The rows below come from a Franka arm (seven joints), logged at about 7 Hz.
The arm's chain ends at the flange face. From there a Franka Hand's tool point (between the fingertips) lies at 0.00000 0.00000 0.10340 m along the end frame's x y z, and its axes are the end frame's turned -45 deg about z.
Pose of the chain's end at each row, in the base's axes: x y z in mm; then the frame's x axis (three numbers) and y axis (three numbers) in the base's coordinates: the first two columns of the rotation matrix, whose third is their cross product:
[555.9 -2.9 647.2 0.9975 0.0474 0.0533 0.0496 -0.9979 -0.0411]
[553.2 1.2 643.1 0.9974 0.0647 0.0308 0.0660 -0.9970 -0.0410]
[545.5 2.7 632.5 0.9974 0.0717 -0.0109 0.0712 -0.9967 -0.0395]
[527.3 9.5 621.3 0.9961 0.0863 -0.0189 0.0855 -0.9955 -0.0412]
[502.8 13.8 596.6 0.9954 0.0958 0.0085 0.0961 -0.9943 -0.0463]
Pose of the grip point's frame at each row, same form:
[561.2 1.6 544.0 0.6703 0.7391 0.0668 0.7404 -0.6721 0.0086]
[556.1 5.6 539.8 0.6586 0.7507 0.0508 0.7519 -0.6592 -0.0072]
[544.1 6.7 529.2 0.6549 0.7555 0.0202 0.7556 -0.6541 -0.0356]
[525.0 13.6 518.0 0.6439 0.7649 0.0158 0.7648 -0.6429 -0.0425]
[503.2 18.6 493.3 0.6359 0.7708 0.0387 0.7718 -0.6353 -0.0267]

